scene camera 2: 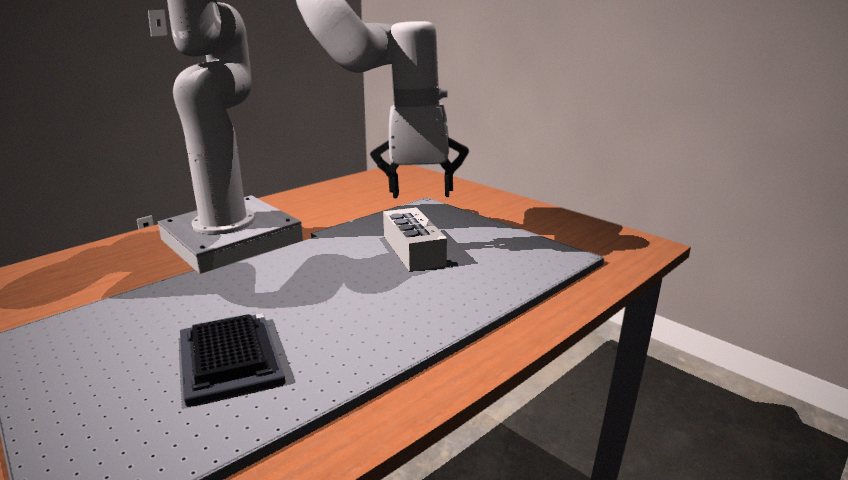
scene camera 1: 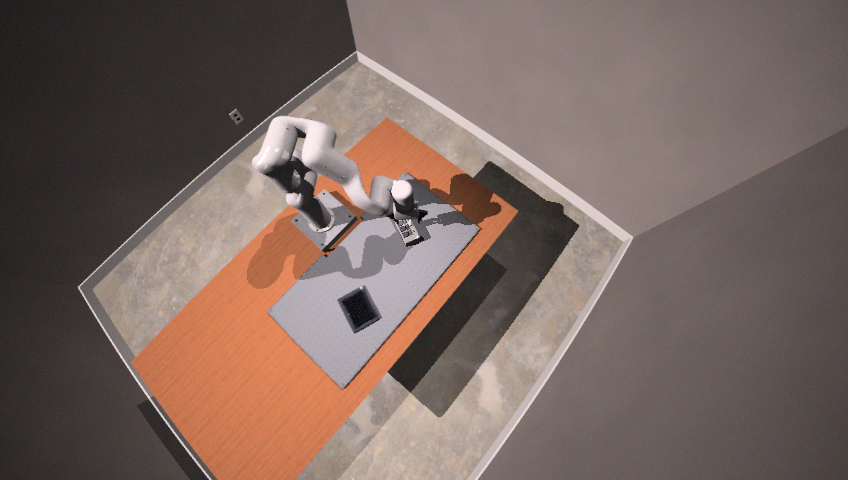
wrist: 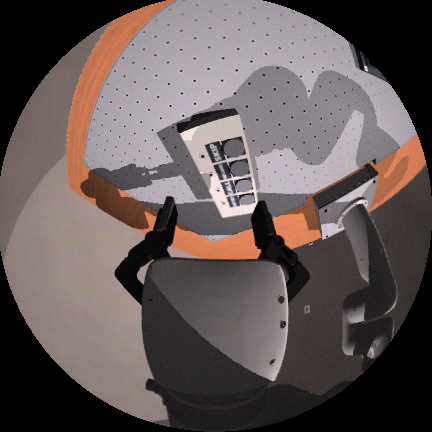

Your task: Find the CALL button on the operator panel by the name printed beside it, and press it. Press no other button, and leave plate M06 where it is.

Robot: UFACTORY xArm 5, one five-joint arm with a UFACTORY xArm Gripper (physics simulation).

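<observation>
The pale operator panel stands on the pegboard, with a row of several round grey buttons along its top. In the wrist view the SKIP button is farthest from the fingers. The CALL button, beside its dark printed label, is the third from that end. My gripper is open and empty, pointing down, above the panel's far end and apart from it. A black plate, presumably M06, sits in a dark holder; its print is unreadable.
The grey pegboard lies on the orange table. The arm's base stands left of the panel in the second scene view. The arm's shadow crosses the pegboard.
</observation>
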